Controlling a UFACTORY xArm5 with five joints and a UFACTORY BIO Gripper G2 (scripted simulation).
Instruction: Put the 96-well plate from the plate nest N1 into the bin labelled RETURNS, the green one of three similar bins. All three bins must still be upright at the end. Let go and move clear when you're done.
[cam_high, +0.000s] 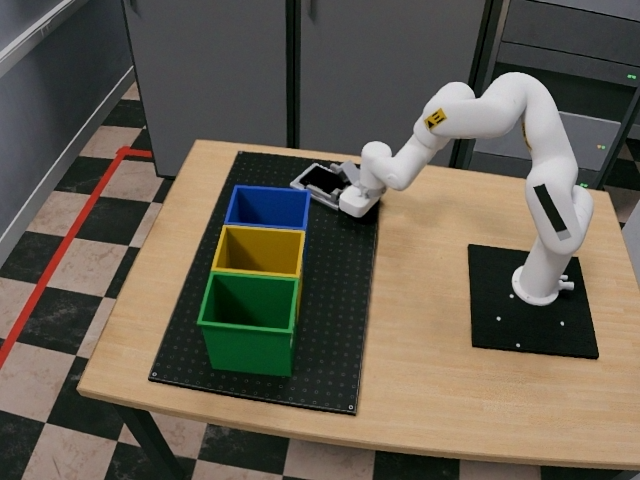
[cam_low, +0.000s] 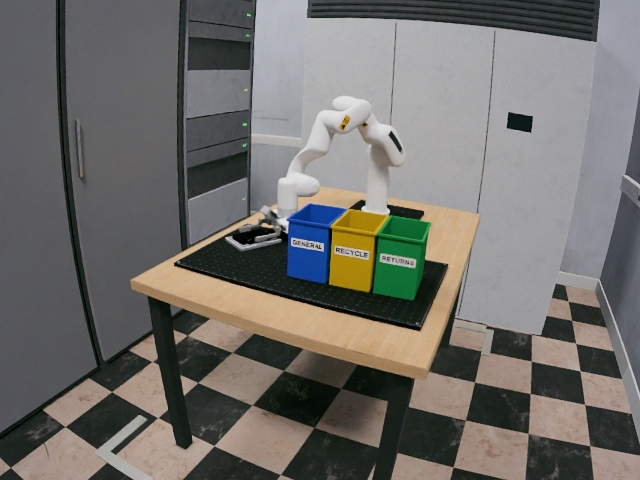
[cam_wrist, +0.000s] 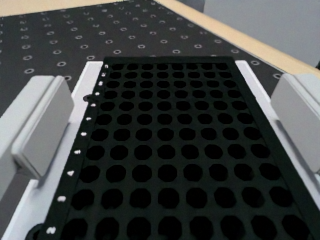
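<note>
The black 96-well plate lies 10 mm below my hand. The rest, counted from my hand: plate nest N1 (20 mm below); then blue general bin (100 mm ahead, 290 mm to the left, 60 mm above); then yellow recycle bin (100 mm ahead, 420 mm to the left, 60 mm above).
</note>
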